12 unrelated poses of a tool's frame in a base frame.
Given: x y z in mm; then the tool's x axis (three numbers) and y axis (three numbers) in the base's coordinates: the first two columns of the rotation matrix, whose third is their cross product.
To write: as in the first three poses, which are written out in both.
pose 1, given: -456.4 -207.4 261.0 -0.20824 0.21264 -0.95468 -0.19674 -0.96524 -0.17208
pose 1, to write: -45.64 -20.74 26.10 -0.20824 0.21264 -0.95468 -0.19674 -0.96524 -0.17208
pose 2, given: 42.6 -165.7 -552.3 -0.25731 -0.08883 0.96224 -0.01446 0.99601 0.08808
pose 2, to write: 4.26 -16.57 -55.23 -0.25731 -0.08883 0.96224 -0.01446 0.99601 0.08808
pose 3, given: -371.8 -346.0 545.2 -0.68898 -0.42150 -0.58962 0.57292 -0.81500 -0.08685
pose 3, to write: -37.18 -34.60 54.52 -0.68898 -0.42150 -0.58962 0.57292 -0.81500 -0.08685
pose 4, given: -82.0 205.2 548.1 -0.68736 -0.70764 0.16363 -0.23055 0.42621 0.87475
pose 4, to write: -8.20 20.52 54.81 -0.68736 -0.70764 0.16363 -0.23055 0.42621 0.87475
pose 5, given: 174.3 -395.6 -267.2 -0.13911 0.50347 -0.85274 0.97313 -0.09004 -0.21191
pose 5, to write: 17.43 -39.56 -26.72 -0.13911 0.50347 -0.85274 0.97313 -0.09004 -0.21191
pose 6, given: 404.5 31.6 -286.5 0.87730 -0.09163 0.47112 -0.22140 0.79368 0.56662
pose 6, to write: 40.45 3.16 -28.65 0.87730 -0.09163 0.47112 -0.22140 0.79368 0.56662
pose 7, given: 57.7 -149.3 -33.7 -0.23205 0.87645 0.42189 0.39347 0.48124 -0.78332
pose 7, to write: 5.77 -14.93 -3.37 -0.23205 0.87645 0.42189 0.39347 0.48124 -0.78332
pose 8, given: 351.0 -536.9 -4.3 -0.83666 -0.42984 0.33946 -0.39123 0.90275 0.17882
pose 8, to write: 35.10 -53.69 -0.43 -0.83666 -0.42984 0.33946 -0.39123 0.90275 0.17882
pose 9, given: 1.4 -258.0 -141.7 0.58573 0.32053 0.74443 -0.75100 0.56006 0.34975
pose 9, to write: 0.14 -25.80 -14.17 0.58573 0.32053 0.74443 -0.75100 0.56006 0.34975
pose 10, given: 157.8 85.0 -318.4 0.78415 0.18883 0.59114 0.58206 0.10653 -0.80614
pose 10, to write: 15.78 8.50 -31.84 0.78415 0.18883 0.59114 0.58206 0.10653 -0.80614
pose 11, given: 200.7 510.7 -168.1 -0.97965 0.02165 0.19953 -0.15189 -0.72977 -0.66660
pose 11, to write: 20.07 51.07 -16.81 -0.97965 0.02165 0.19953 -0.15189 -0.72977 -0.66660
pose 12, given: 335.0 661.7 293.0 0.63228 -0.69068 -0.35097 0.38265 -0.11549 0.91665
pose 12, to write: 33.50 66.17 29.30 0.63228 -0.69068 -0.35097 0.38265 -0.11549 0.91665
